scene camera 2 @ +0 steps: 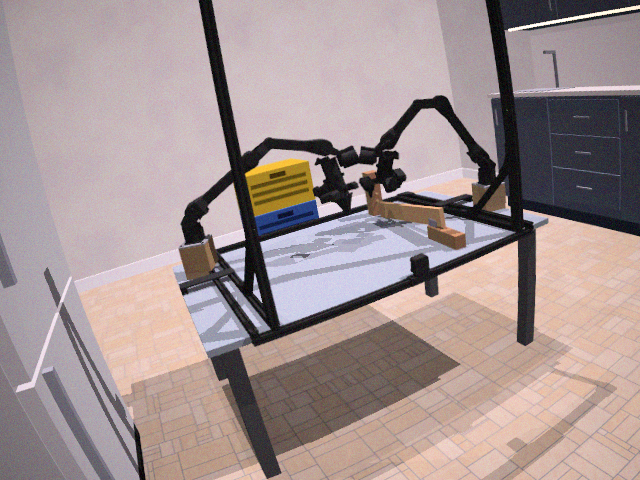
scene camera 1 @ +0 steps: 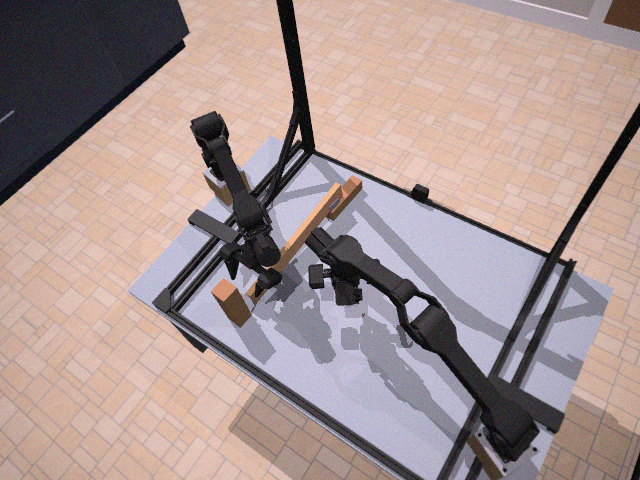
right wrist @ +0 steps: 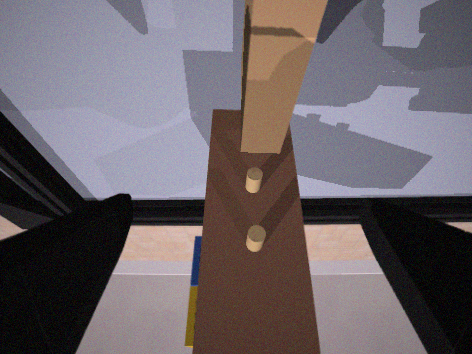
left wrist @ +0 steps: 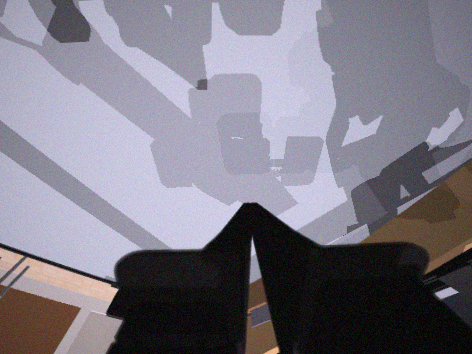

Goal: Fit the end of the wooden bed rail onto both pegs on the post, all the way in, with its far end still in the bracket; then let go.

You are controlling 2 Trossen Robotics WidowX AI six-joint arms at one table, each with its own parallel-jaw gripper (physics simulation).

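Frame: origin at the left arm's base, x right, y back, z down, level; metres.
Seen in the pictures: left gripper, between the fingertips: (scene camera 2: pixel 348 215) (left wrist: pixel 250 209); right gripper, between the fingertips: (scene camera 2: pixel 380 194) (scene camera 1: pixel 244 288) (right wrist: pixel 248 207); left arm's base, origin of its link: (scene camera 2: pixel 195 240) (scene camera 1: pixel 506 442); right arm's base, origin of its link: (scene camera 2: pixel 487 182).
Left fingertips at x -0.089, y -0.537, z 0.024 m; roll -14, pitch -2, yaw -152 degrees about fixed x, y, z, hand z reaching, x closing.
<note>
Pixels of each thing's top centre, then the offset from my left fingertips to it. "spot": a spot on its surface instead. Level surfaces: height alone.
- bracket, a spot on its surface: (scene camera 2: pixel 447 236) (scene camera 1: pixel 354 190) spot: dy -0.300, dx +0.205, dz +0.061 m
- upright post, a spot on its surface: (right wrist: pixel 255 290) spot: dy -0.121, dx -0.280, dz -0.018 m
- first peg, a spot on its surface: (right wrist: pixel 254 180) spot: dy -0.126, dx -0.270, dz +0.032 m
- second peg, a spot on its surface: (right wrist: pixel 255 238) spot: dy -0.126, dx -0.269, dz +0.001 m
- table, height of its surface: dz +0.096 m
- small black box, a spot on its surface: (scene camera 2: pixel 419 266) spot: dy -0.174, dx +0.392, dz +0.065 m
The wooden rail (scene camera 1: pixel 310 222) (scene camera 2: pixel 410 212) (right wrist: pixel 272 90) runs low from the bracket (scene camera 1: pixel 349 195) (scene camera 2: pixel 447 236) to near the upright post (scene camera 1: pixel 232 303) (scene camera 2: pixel 372 204) (right wrist: pixel 255 290). Its far end lies at the bracket's grey piece; exact seating is unclear. In the right wrist view both the first peg (right wrist: pixel 254 180) and the second peg (right wrist: pixel 255 238) are bare, with the rail's end beside them toward the post's foot. My right gripper (scene camera 1: pixel 245 285) (scene camera 2: pixel 381 187) (right wrist: pixel 248 207) is open and empty, near the post and above the rail's end. My left gripper (scene camera 2: pixel 347 207) (left wrist: pixel 250 209) is shut, empty, above the table; its tips are hidden in scene camera 1.
A black frame (scene camera 1: pixel 294 387) (scene camera 2: pixel 330 313) edges the table (scene camera 1: pixel 480 248) (scene camera 2: pixel 330 289), with tall uprights at its corners. A small black box (scene camera 1: pixel 419 192) (scene camera 2: pixel 419 266) sits on one frame bar. Yellow (scene camera 2: pixel 279 188) and blue (scene camera 2: pixel 286 217) boxes are stacked beyond the table. The two forearms are close together.
</note>
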